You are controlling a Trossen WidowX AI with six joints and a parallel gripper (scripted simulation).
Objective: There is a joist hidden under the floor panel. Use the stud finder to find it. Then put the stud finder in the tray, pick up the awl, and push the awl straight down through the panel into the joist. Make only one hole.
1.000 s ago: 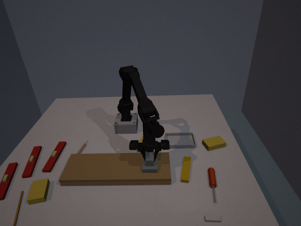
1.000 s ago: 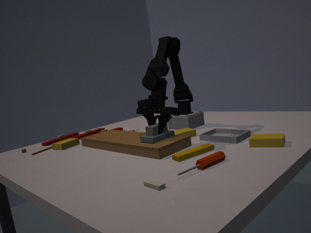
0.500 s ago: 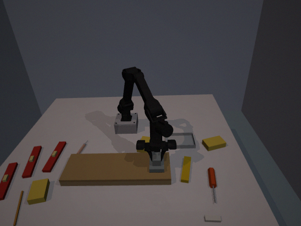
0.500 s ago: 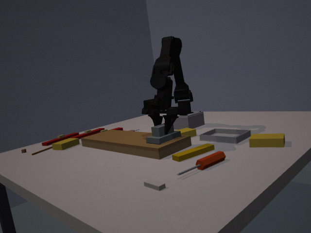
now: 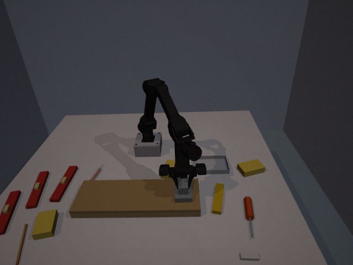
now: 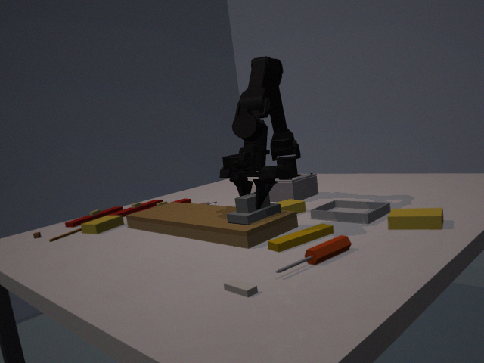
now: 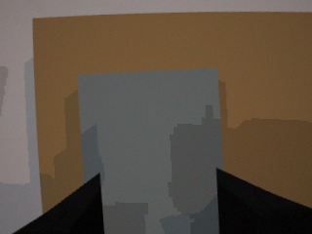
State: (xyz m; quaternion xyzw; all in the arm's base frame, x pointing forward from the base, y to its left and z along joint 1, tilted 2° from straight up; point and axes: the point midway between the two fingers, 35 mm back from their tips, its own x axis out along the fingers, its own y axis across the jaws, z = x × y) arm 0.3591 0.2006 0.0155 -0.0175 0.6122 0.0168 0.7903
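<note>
Right now my gripper tip is 23 cm past the grey tray, 13 cm to the right of it and 5 cm above it. Also, from my gripper tip: yellow bar (15 cm to the left, 6 cm below, 1 cm behind); stud finder (2 cm behind, 2 cm above); orange screwdriver (26 cm to the left, 12 cm ahead, 5 cm below).
</note>
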